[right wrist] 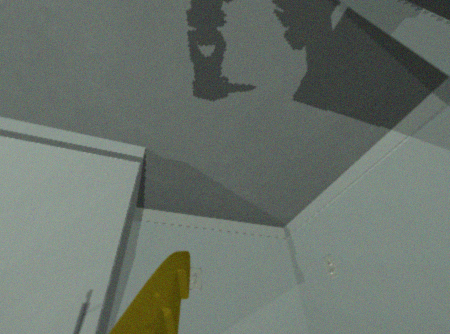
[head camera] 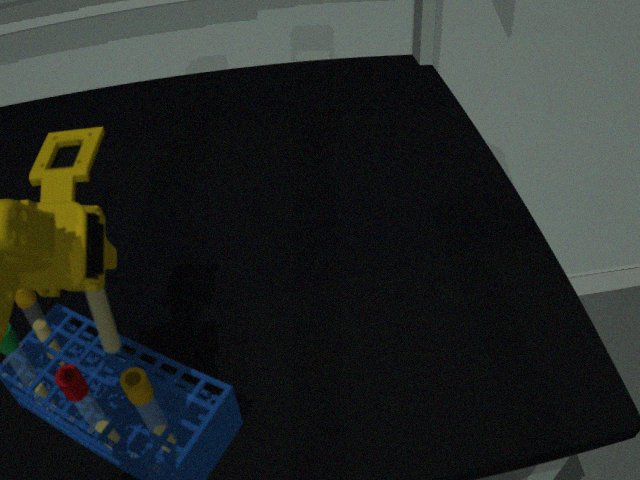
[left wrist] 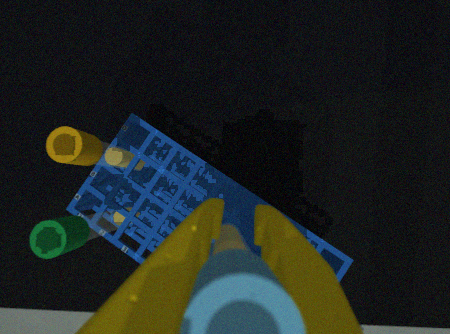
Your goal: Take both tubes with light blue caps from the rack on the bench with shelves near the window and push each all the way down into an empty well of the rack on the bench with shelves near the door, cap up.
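Places are measured from the left arm's base along level axes (x up, y ahead, z left), in centimetres.
Pixels of known places: left hand, tool point: (head camera: 90, 261) (left wrist: 222, 214); right hand, tool point: (right wrist: 189, 268).
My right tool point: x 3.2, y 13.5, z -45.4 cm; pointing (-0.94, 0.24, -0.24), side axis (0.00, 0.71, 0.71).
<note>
Ahead of a thing's pixels: the offset from my right tool point to its middle. "spot": to the spot under its first point. Level surfaces: height alone.
My left gripper (left wrist: 240, 205) is shut on a tube with a light blue cap @(dx +9.6, dy +9.6, dz +54.3 cm) (left wrist: 245, 283). Cap and upper body show between the jaws in the left wrist view. In the head view the tube's pale lower part @(spot: dx +8.0, dy +9.0, dz +53.7 cm) (head camera: 104, 322) hangs below the gripper, cap hidden, slightly tilted. Its rounded end is drawn over the far long rim of a blue rack (head camera: 224, 426) (left wrist: 134, 118) and appears above the rack, not inside a well. My right gripper (right wrist: 183, 265) is open: one jaw shows, nothing at it. The second light blue cap does not show.
The rack also holds tubes with a red cap (head camera: 72, 384), a dark yellow cap (head camera: 139, 390), an orange cap (head camera: 25, 298) (left wrist: 87, 147) and a green cap (head camera: 9, 341) (left wrist: 75, 232). It stands on a black bench top @(dx -4.5 cm) (head camera: 361, 258). Walls rise behind and at the right.
</note>
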